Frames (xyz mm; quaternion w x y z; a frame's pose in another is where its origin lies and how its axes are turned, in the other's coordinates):
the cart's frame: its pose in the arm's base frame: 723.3 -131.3 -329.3 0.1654 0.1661 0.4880 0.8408
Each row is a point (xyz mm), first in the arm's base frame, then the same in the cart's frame.
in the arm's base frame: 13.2 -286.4 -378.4
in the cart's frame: 558.0 112.1 -454.7
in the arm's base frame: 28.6 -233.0 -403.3
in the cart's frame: 564.9 63.5 -418.7
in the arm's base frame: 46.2 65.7 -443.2
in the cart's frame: 676.0 -113.6 -201.0
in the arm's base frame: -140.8 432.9 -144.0
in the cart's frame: 1039.4 -2.1 138.0
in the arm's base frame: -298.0 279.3 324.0
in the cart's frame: 1166.8 497.9 170.4
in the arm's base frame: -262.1 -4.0 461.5
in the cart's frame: 1026.4 747.0 33.7
